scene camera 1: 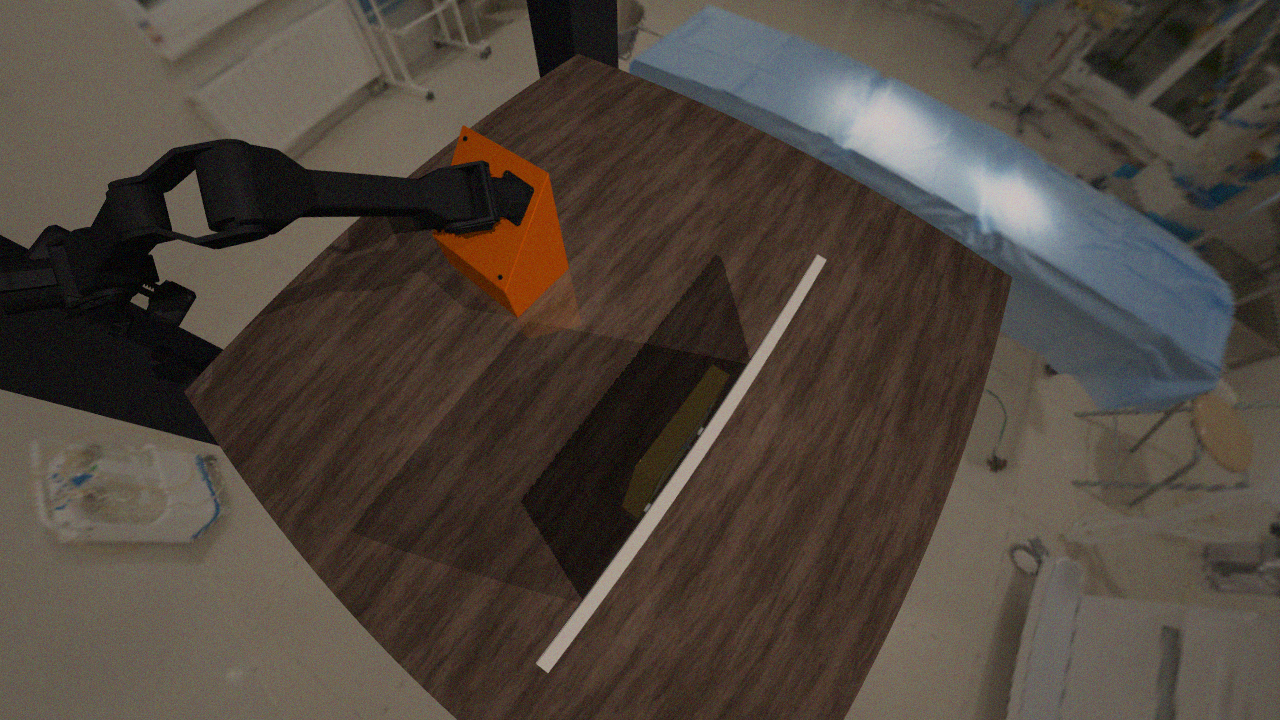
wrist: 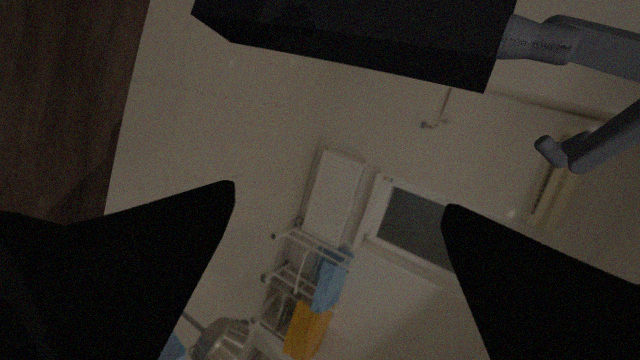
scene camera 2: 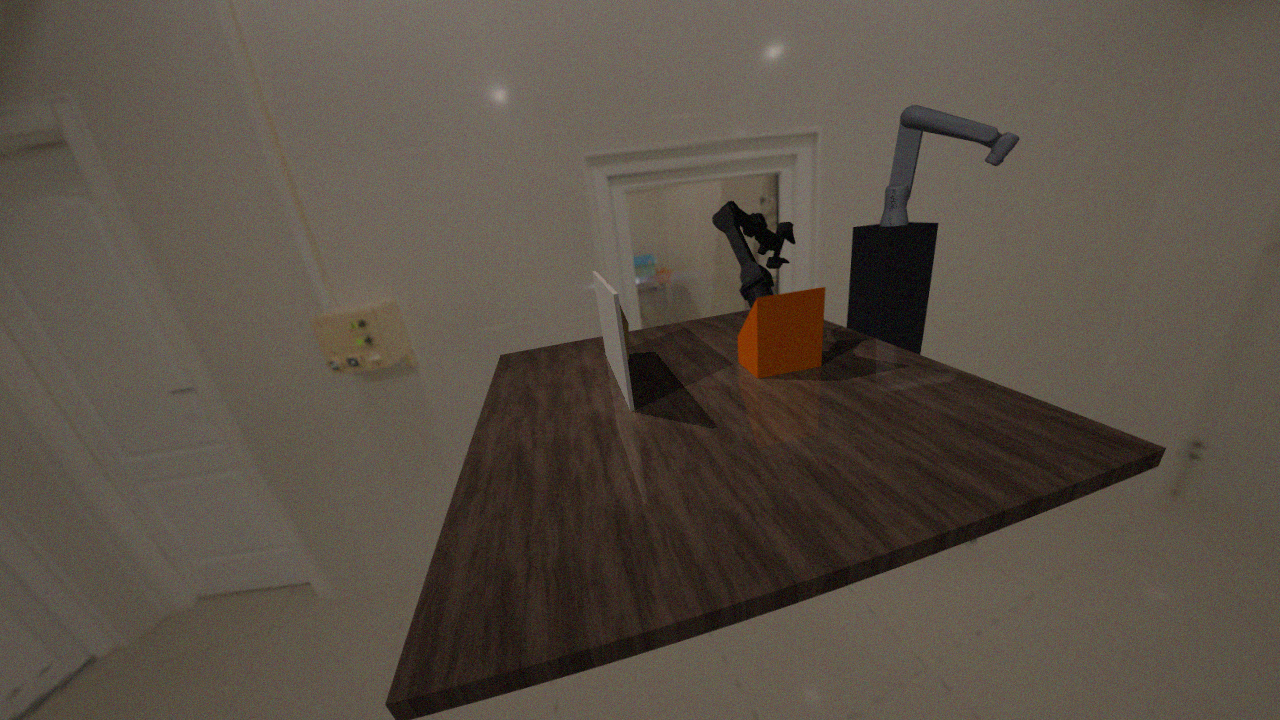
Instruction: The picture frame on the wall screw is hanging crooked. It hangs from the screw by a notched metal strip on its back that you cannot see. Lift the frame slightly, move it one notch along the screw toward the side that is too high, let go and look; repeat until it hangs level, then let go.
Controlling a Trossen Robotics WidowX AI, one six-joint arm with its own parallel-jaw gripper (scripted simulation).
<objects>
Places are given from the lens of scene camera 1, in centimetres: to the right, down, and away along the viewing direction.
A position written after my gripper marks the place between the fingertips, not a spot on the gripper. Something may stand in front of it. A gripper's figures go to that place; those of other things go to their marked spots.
my gripper (scene camera 1: 123, 282): -81, -12, 48
white wall panel (scene camera 1: 592, 599): -4, 18, 30
</objects>
